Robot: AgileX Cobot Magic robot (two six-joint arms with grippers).
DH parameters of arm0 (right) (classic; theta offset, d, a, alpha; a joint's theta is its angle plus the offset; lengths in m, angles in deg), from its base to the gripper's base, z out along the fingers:
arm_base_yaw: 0 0.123 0 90
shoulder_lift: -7.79 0 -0.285 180
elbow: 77.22 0 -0.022 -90
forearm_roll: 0 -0.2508 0 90
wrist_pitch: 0 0 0.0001 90
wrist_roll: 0 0.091 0 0
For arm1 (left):
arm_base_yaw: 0 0.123 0 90
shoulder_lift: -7.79 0 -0.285 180
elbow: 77.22 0 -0.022 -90
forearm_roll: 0 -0.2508 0 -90
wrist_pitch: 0 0 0.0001 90
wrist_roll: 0 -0.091 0 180
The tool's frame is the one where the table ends.
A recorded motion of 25 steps. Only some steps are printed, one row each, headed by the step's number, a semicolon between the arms.
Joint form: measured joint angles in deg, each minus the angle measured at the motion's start. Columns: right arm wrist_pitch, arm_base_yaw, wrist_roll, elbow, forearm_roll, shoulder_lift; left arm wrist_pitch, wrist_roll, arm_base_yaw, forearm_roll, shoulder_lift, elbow.
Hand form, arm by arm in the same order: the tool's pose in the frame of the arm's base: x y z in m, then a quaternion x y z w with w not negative. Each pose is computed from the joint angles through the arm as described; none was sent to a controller.
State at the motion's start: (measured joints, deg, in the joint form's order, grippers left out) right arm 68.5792 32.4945 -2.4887 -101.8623 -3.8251 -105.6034; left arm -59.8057 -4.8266 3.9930 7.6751 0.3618 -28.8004
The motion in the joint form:
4: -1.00 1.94 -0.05 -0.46 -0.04 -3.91; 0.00 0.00 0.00 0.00 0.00 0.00
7: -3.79 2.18 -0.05 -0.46 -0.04 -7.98; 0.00 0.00 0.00 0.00 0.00 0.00
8: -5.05 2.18 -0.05 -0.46 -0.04 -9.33; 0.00 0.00 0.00 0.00 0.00 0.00
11: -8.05 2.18 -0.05 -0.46 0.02 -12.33; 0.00 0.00 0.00 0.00 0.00 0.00
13: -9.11 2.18 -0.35 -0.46 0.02 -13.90; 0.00 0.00 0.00 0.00 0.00 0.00
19: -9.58 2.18 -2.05 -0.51 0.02 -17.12; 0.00 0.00 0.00 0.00 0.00 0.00
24: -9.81 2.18 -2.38 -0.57 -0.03 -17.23; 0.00 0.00 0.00 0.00 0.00 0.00
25: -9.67 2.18 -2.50 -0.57 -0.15 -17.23; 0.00 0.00 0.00 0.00 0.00 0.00
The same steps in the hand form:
4: 0.3379 0.2385 0.3034 -0.30516 0.93542 0.07988 0.15963; -0.0051 -0.0109 0.2799 0.00845 0.84450 -0.02584 0.53486
7: 0.3501 0.2489 0.2749 -0.30587 0.93720 0.07670 0.14903; -0.0051 -0.0109 0.2799 0.00845 0.84450 -0.02584 0.53486
8: 0.3545 0.2519 0.2653 -0.30521 0.93756 0.07628 0.14834; -0.0051 -0.0109 0.2799 0.00845 0.84450 -0.02584 0.53486
11: 0.3640 0.2582 0.2438 -0.30380 0.93805 0.07527 0.14864; -0.0051 -0.0109 0.2799 0.00845 0.84450 -0.02584 0.53486
13: 0.3680 0.2609 0.2320 -0.30581 0.93817 0.07342 0.14469; -0.0051 -0.0109 0.2799 0.00845 0.84450 -0.02584 0.53486
19: 0.3731 0.2644 0.2070 -0.31995 0.93713 0.06482 0.12337; -0.0051 -0.0109 0.2799 0.00845 0.84450 -0.02584 0.53486
24: 0.3736 0.2648 0.2065 -0.32233 0.93607 0.06522 0.12497; -0.0051 -0.0109 0.2799 0.00845 0.84450 -0.02584 0.53486
25: 0.3734 0.2649 0.2064 -0.32300 0.93599 0.06572 0.12361; -0.0051 -0.0109 0.2799 0.00845 0.84450 -0.02584 0.53486

